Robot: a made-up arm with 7 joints. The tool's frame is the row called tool.
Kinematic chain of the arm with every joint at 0, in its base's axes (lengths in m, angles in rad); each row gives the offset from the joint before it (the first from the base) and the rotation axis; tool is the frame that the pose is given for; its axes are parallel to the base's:
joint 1: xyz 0 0 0.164 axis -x
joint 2: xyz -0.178 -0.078 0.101 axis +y
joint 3: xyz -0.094 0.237 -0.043 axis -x
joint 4: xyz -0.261 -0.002 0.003 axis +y
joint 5: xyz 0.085 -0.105 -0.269 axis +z
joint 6: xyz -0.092 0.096 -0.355 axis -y
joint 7: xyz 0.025 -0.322 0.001 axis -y
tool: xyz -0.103 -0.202 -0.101
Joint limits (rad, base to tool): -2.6..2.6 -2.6..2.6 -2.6..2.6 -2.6..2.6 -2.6..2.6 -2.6..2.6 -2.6..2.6
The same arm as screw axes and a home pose.
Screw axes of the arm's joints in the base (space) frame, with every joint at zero. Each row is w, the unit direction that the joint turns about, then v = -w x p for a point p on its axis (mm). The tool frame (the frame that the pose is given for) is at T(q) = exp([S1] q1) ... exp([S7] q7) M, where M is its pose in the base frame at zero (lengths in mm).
S1 = (-1, 0, 0, 0.0, -164.0, 0.0)
S2 = (0, 1, 0, -265.0, 0.0, -178.0)
S3 = (-1, 0, 0, 0.0, -222.0, 159.0)
S4 = (0, 1, 0, -225.0, 0.0, -533.0)
S5 = (0, 0, 1, 52.0, 448.0, 0.0)
S6 = (0, -1, 0, -399.0, 0.0, 540.0)
S7 = (0, -1, 0, -398.0, 0.0, 515.0)
M: xyz -618.0 -376.0 -499.0 (mm) quaternion w x y z 1 0 0 0
Joint limits (deg, base to tool): -148.97..148.97 -148.97..148.97 -148.97..148.97 -148.97..148.97 -148.97..148.97 -148.97..148.97 -148.97..148.97

